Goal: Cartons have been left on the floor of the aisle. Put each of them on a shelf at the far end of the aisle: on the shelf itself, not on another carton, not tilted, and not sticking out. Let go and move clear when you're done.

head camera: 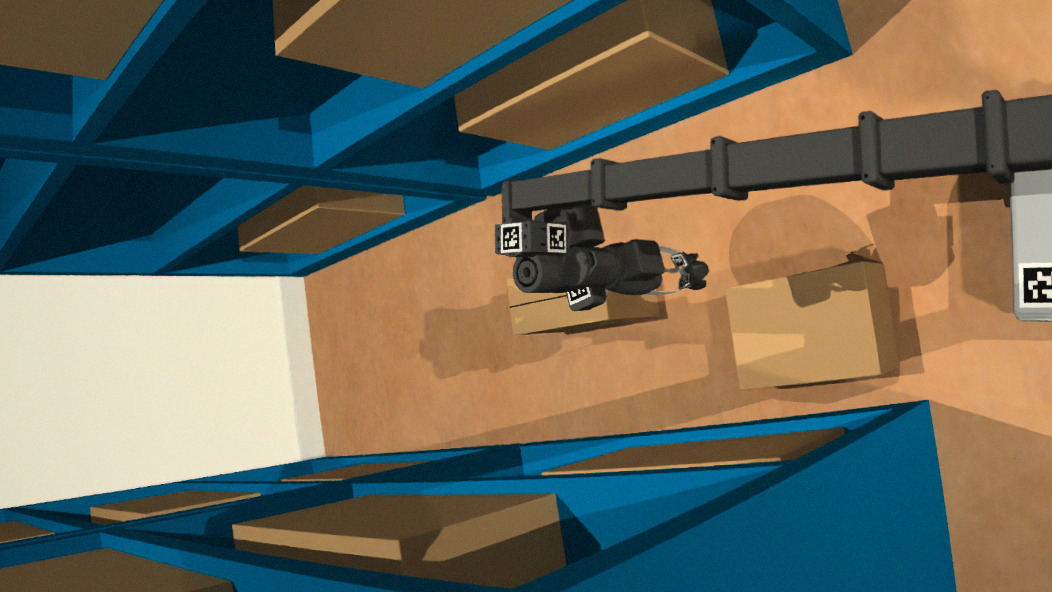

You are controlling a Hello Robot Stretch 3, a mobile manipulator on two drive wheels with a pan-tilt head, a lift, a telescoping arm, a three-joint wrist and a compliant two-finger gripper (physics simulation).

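Frame: origin at the robot's base, x right, y ahead, z up, level; millimetres.
Seen in the pictures: gripper, fingertip midpoint: [701, 271].
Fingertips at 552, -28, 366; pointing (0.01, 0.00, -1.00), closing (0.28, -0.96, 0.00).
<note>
A point is followed by its place in that frame, as x, y, z.
Two cartons show between the shelf units. A smaller carton [588, 318] @(900, 47, 180) lies on the floor, partly hidden below the wrist and gripper body. A larger carton [809, 331] @(487, 67, 120) lies to its right, nearer the robot's base, with shadow across its upper part. My gripper [695, 270] @(552, -28, 366) is shut, its fingertips together and its finger strips bowed outward, with no carton between them. It hangs in the gap between the two cartons in this view, pointing toward the larger one. The end of the telescoping arm is above the smaller carton.
A blue shelf unit [397, 180] @(1306, -252, 319) with several cartons runs along the top; some bays are empty. Another blue shelf unit [846, 500] @(310, 242, 460) holding cartons runs along the bottom. A white wall [147, 382] @(2209, 237, 562) closes the aisle at left. The extended arm [662, 173] @(394, -106, 718) crosses beside the upper unit.
</note>
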